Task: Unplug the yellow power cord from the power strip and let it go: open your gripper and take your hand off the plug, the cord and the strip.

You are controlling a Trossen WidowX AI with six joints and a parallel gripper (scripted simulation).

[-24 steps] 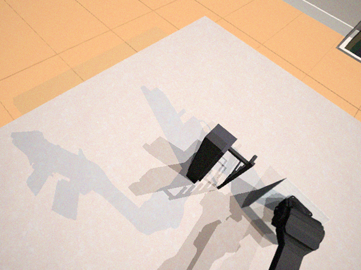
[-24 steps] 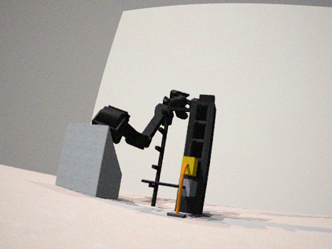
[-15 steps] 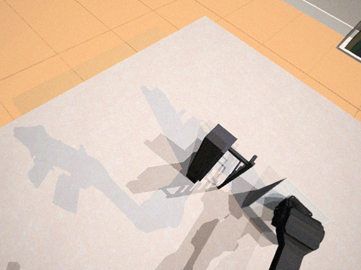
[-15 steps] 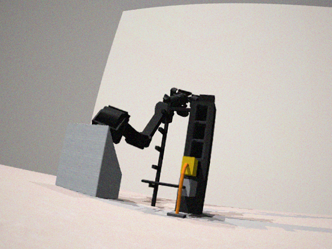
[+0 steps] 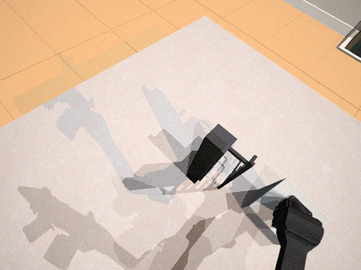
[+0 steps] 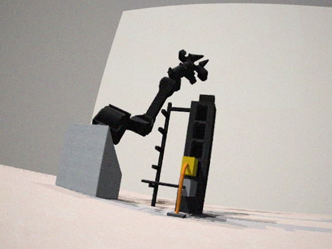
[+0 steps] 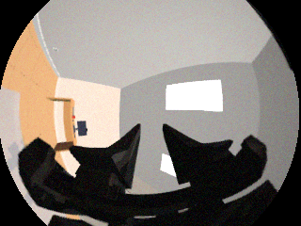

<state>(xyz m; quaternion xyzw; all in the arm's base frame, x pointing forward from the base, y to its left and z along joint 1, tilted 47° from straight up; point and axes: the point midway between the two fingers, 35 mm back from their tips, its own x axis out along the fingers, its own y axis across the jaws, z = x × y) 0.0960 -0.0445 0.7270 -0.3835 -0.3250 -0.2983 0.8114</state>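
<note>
Right now my gripper tip is 570 mm above the yellow plug, 500 mm to the left of it and 140 mm short of it. From my gripper tip the other things lie so: thin black ladder-like frame (540 mm below, 450 mm to the right, 50 mm ahead).
</note>
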